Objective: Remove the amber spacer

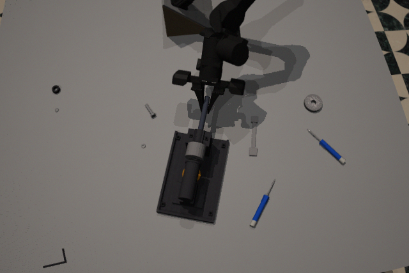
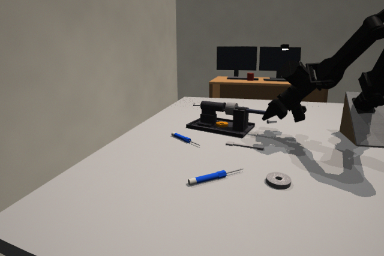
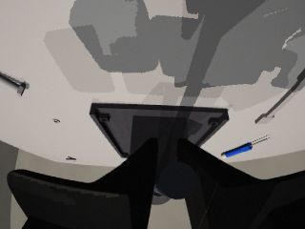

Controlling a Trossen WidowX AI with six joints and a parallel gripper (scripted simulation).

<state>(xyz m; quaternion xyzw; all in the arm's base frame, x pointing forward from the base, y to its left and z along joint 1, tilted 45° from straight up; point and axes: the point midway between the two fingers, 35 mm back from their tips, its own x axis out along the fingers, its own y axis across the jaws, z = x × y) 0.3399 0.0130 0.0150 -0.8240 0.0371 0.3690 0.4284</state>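
Now: hand 70 mm short of the shaft and 30 mm to the left of it. The rest, counted from my hand: bolt: 150 mm to the right, 70 mm below, 30 mm behind; amber spacer: 170 mm ahead, 80 mm to the right, 70 mm below; grey bar: 110 mm to the left, 90 mm ahead, 80 mm below.
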